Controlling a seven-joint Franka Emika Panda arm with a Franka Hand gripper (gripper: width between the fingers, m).
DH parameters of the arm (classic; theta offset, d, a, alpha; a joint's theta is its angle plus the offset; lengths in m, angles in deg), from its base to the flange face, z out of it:
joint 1: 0 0.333 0 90
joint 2: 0 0 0 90
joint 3: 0 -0.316 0.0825 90
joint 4: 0 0 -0.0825 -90
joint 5: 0 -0.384 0 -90
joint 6: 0 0 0.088 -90
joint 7: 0 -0.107 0 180
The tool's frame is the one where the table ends.
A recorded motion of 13 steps. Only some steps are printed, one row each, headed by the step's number.
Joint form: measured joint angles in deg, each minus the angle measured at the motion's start. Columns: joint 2, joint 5, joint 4, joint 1, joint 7, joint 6, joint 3.
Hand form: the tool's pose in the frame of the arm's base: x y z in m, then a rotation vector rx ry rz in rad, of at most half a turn. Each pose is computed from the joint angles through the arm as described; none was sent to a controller.
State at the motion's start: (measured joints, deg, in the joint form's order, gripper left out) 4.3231 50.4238 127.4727 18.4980 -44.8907 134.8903 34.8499
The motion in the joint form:
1: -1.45 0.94 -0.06 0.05 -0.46 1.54 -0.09
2: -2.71 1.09 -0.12 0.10 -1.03 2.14 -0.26
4: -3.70 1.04 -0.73 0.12 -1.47 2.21 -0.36
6: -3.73 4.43 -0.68 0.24 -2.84 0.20 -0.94
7: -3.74 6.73 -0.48 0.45 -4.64 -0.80 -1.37
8: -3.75 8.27 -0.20 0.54 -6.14 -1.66 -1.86
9: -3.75 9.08 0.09 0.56 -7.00 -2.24 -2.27
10: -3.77 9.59 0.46 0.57 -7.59 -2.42 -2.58
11: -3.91 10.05 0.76 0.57 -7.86 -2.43 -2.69
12: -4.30 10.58 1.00 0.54 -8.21 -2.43 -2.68
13: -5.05 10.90 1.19 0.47 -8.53 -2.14 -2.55
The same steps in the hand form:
1: 0.5164 -0.1604 0.4144 2.4606 -0.5871 0.4549
2: 0.5198 -0.1570 0.4060 2.4582 -0.5776 0.4490
4: 0.5239 -0.1562 0.4033 2.4510 -0.5798 0.4481
6: 0.5228 -0.1534 0.4010 2.4059 -0.5438 0.4306
7: 0.5224 -0.1493 0.3988 2.3766 -0.5319 0.4325
8: 0.5216 -0.1455 0.3960 2.3558 -0.5273 0.4321
9: 0.5207 -0.1424 0.3934 2.3448 -0.5237 0.4289
10: 0.5197 -0.1396 0.3903 2.3407 -0.5188 0.4269
11: 0.5188 -0.1383 0.3869 2.3375 -0.5105 0.4225
12: 0.5180 -0.1384 0.3821 2.3315 -0.5035 0.4147
13: 0.5177 -0.1394 0.3751 2.3277 -0.4979 0.4038

